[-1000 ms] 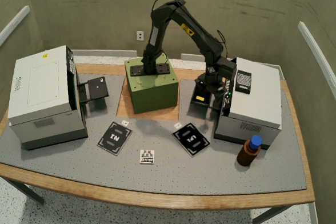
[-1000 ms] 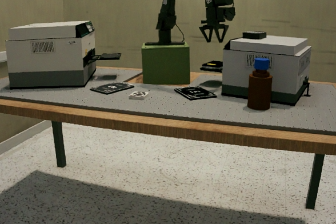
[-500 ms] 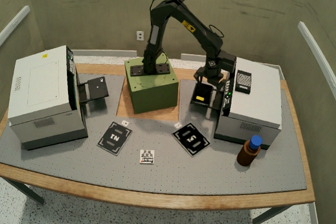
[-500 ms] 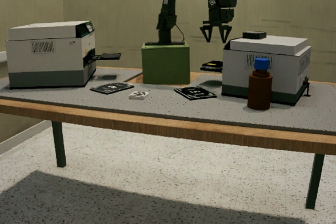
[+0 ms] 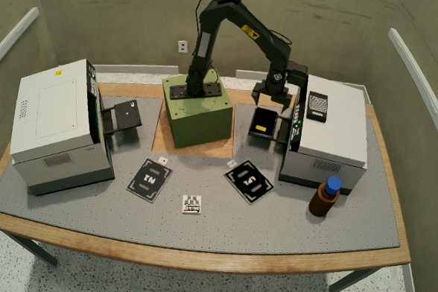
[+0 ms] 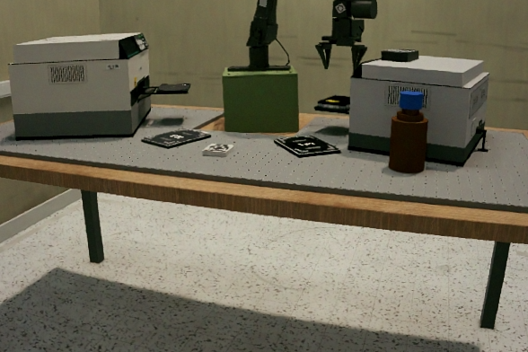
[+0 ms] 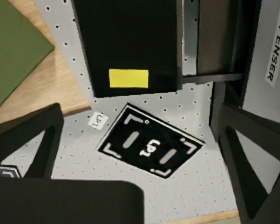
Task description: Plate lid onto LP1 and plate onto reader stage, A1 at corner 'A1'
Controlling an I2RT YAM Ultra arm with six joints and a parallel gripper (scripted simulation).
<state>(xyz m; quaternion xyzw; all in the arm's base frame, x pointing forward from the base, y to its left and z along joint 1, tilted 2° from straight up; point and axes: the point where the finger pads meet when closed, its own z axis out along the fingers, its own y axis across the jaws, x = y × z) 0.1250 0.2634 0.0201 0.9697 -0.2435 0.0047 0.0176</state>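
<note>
My gripper is now 2 cm past the lid and 10 cm above it. The rest, counted from my hand: clear well plate (2 cm behind, 11 cm below).
</note>
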